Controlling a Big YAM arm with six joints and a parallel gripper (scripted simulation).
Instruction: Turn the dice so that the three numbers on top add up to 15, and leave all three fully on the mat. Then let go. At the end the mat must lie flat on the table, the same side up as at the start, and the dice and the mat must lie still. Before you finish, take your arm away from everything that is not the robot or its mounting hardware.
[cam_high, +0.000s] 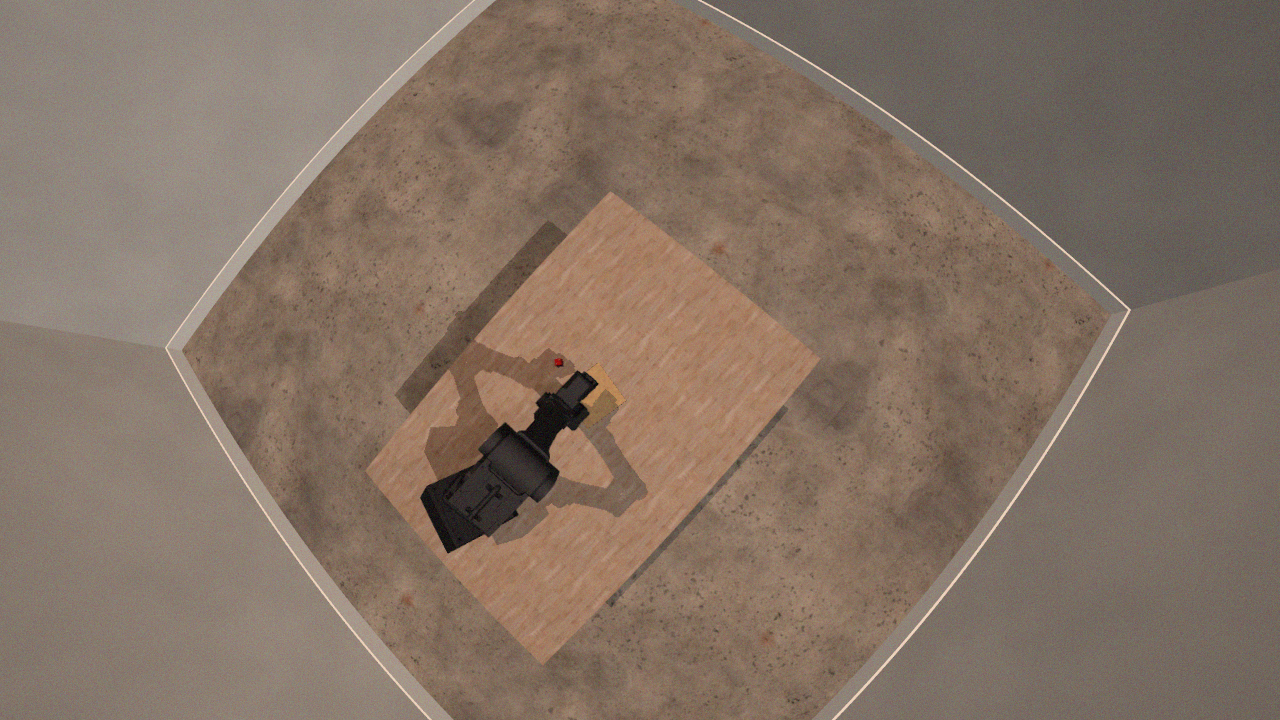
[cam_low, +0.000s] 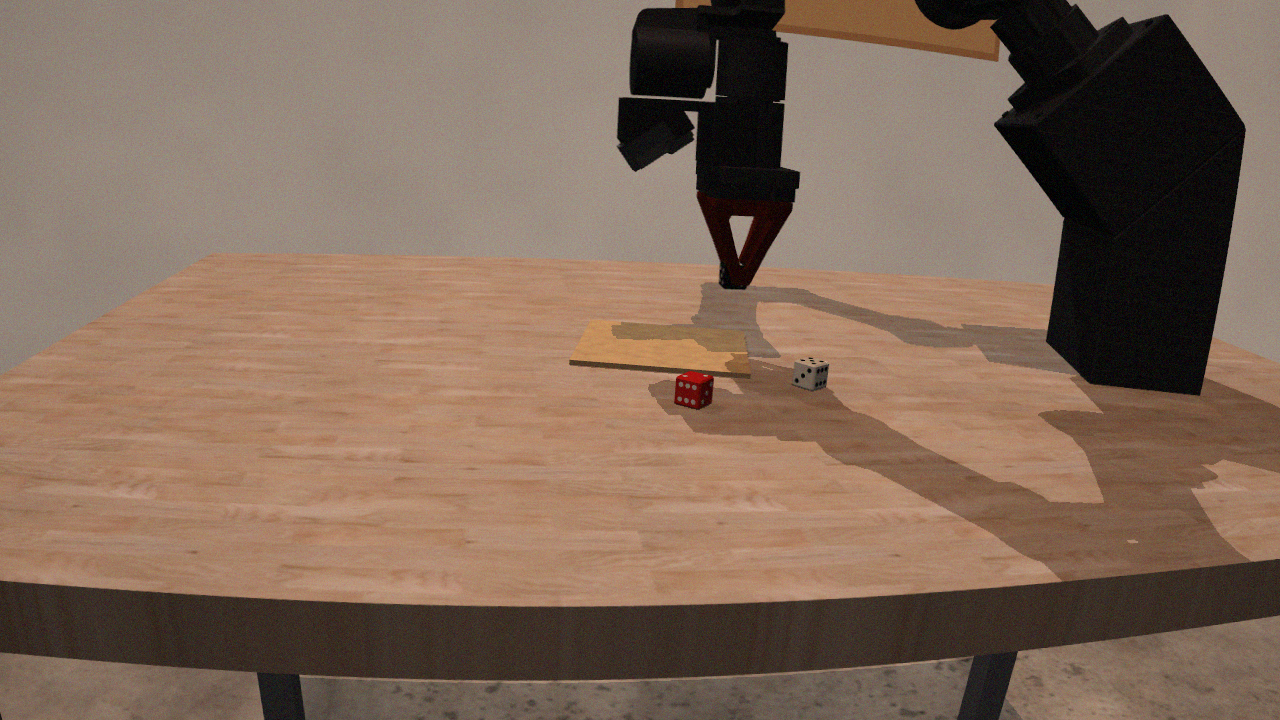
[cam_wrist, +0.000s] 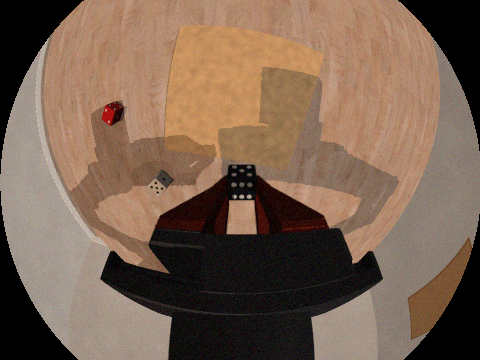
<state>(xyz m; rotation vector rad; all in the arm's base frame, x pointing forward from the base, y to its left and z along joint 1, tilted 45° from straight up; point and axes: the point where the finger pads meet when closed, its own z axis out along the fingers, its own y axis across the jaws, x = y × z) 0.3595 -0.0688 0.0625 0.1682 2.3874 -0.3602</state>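
Now: hand 60 mm short of the tan mat, 60 mm above it and 10 mm to the left of it. From my hand the other things lie so: red die 120 mm to the left, 100 mm ahead, 60 mm below; then black die right at my hand; then white die 110 mm to the left, 60 mm below, 10 mm behind.
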